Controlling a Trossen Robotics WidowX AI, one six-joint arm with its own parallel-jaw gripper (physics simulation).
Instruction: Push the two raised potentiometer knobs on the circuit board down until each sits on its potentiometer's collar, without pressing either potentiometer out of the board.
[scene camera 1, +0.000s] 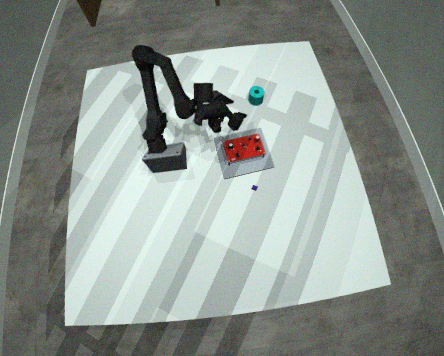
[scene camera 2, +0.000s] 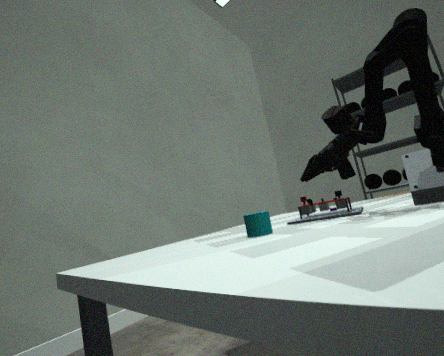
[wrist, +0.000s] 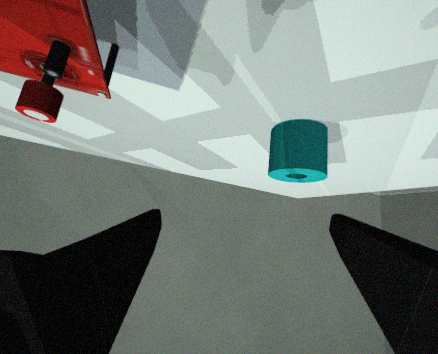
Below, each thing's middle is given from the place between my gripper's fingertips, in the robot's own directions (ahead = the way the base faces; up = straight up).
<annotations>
Right now the teal cylinder with centre hole (wrist: 298, 153) is 140 mm to the left of my hand, 100 mm below it and 90 mm ahead of it.
</annotations>
